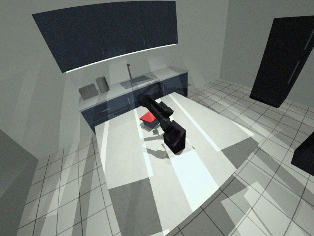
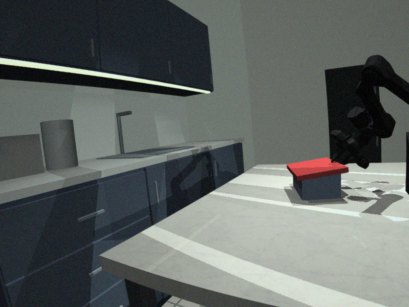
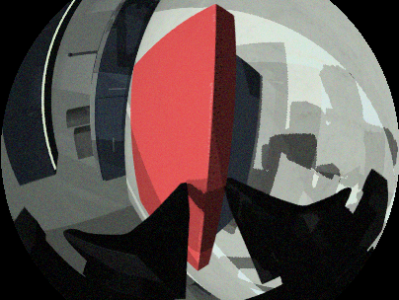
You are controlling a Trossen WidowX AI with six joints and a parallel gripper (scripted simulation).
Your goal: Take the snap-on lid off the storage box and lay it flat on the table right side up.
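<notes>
My gripper tip is 80 mm short of the red lid and 20 mm to the right of it. Round my gripper tip: storage box (70 mm ahead, 20 mm to the left, 60 mm below).
</notes>
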